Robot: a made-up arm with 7 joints. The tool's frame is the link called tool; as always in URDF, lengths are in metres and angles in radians.
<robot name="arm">
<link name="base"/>
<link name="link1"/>
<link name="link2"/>
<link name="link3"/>
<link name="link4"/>
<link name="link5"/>
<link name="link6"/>
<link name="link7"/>
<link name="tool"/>
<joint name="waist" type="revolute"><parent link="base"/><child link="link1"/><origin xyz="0 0 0.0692" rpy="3.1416 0 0"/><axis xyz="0 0 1"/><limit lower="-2.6" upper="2.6"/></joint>
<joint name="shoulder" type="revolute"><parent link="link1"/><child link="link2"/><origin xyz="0.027 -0.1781 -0.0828" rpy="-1.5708 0 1.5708"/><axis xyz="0 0 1"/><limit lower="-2.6" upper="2.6"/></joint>
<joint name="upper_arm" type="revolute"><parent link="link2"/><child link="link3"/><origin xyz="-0.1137 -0.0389 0.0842" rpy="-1.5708 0 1.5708"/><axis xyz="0 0 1"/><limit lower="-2.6" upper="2.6"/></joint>
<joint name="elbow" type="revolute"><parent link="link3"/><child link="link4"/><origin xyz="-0.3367 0.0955 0.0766" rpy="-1.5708 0 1.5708"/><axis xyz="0 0 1"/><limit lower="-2.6" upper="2.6"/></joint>
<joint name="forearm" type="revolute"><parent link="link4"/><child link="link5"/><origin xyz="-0.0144 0.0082 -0.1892" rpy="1.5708 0 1.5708"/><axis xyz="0 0 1"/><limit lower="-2.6" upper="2.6"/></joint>
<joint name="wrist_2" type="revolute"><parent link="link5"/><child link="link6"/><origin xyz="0.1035 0.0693 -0.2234" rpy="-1.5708 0 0"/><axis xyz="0 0 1"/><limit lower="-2.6" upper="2.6"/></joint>
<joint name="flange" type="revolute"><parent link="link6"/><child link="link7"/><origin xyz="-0.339 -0.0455 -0.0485" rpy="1.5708 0 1.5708"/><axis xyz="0 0 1"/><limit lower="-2.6" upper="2.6"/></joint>
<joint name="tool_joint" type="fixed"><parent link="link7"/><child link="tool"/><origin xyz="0.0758 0.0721 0.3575" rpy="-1.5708 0 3.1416"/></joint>
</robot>
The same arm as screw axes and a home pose.
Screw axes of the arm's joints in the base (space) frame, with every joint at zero. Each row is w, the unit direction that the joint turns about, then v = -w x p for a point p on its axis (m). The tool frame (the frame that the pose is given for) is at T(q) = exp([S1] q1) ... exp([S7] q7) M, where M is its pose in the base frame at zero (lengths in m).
S1: w 0 0 -1 v 0 0 0
S2: w -1 0 0 v 0 -0.152 0.1781
S3: w 0 1 0 v -0.1131 0 -0.0572
S4: w 0 0 -1 v -0.3684 0.0383 0
S5: w 1 0 0 v 0 -0.0344 -0.3602
S6: w 0 0 -1 v -0.2567 -0.1995 0
S7: w 0 -1 0 v -0.0552 0 0.154
M =
1 0.000015 0 -0.2298
-0.000015 1 0.000007 0.2382
0 -0.000007 1 -0.1273
0 0 0 1
Joint limits (deg, base to tool): -148.97..148.97 -148.97..148.97 -148.97..148.97 -148.97..148.97 -148.97..148.97 -148.97..148.97 -148.97..148.97

